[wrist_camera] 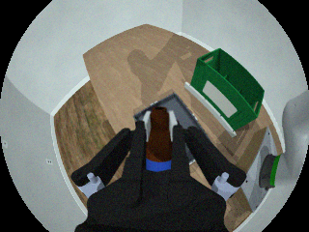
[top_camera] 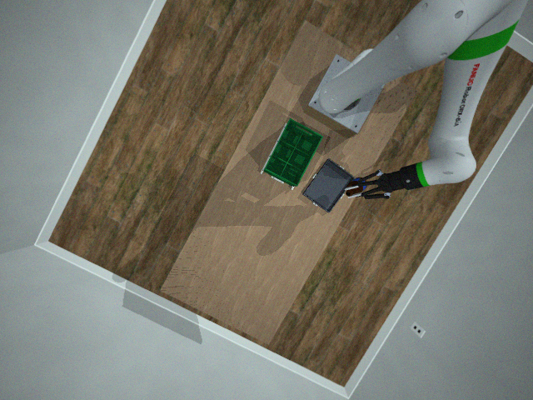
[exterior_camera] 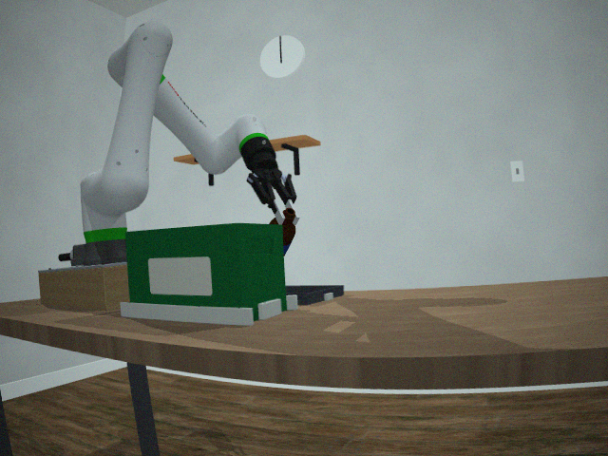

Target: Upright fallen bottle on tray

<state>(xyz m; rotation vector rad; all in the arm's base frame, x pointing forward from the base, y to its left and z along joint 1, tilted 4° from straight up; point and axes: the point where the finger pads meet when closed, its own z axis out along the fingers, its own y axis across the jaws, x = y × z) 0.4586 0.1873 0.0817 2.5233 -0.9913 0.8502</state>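
The bottle lies 50 mm below my hand, 20 mm to the left of it and 20 mm behind it. Also, from my hand: green crate 330 mm to the right, 130 mm below, 70 mm behind; tray 200 mm below, 50 mm to the right.
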